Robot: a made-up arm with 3 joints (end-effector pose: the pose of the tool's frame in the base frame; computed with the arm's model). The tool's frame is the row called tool.
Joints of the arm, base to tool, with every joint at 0 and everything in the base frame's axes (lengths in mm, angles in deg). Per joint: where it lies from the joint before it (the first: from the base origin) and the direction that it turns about. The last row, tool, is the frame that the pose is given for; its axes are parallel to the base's.
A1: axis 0 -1 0 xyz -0.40 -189.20 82.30
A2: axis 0 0 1 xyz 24.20 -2.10 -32.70
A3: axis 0 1 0 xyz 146.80 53.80 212.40
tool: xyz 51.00 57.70 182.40
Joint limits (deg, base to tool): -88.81..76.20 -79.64..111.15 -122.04..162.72
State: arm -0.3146 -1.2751 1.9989
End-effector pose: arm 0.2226 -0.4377 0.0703 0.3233 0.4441 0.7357 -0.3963
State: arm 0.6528 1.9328 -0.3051
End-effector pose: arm -0.3277 -0.0992 0.2965 0.5043 -0.1423 -0.2619 0.8104
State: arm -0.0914 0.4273 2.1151
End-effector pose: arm 0.2320 0.0247 0.1028 0.4405 -0.1798 0.8724 0.1124
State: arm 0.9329 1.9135 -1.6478
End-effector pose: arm -0.2147 -0.2655 0.1568 0.1595 0.2860 -0.5537 0.7657
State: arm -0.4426 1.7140 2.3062
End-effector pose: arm -0.1019 0.0381 0.1520 0.1278 -0.6067 0.6421 0.4508
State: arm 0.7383 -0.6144 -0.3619
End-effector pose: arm -0.1044 -0.1751 0.4857 0.8126 0.0566 -0.4983 -0.2971
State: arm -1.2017 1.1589 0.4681
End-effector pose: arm 0.3091 0.1050 0.1677 0.5617 0.1964 0.6202 0.5111
